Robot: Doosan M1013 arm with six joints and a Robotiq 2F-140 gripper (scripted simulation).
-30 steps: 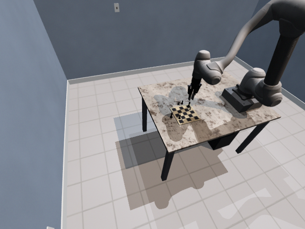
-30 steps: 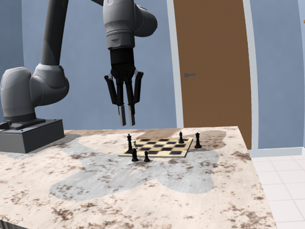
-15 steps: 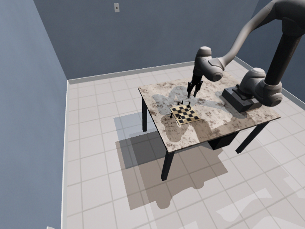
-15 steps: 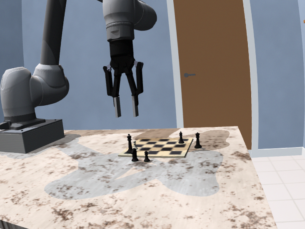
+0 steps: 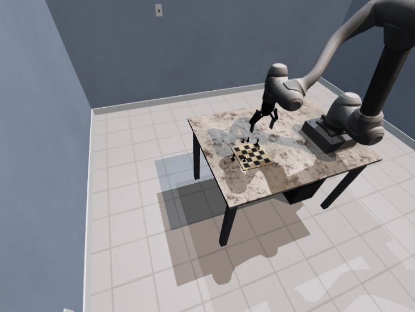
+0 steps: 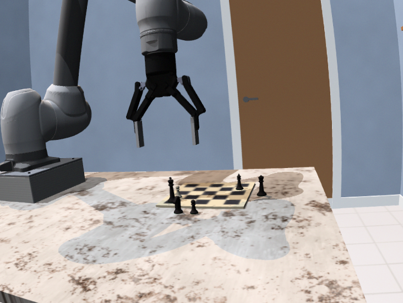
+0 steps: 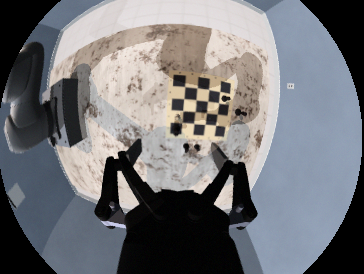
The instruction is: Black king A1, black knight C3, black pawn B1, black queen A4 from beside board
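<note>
Now: the black pawn 14 cm below my hand, 8 cm ahead of it and 6 cm to the right of it. Round my hand: black king: 12 cm below; small chessboard: 15 cm below, 8 cm to the left, 7 cm ahead; white pawn: 14 cm below, 4 cm to the left.
</note>
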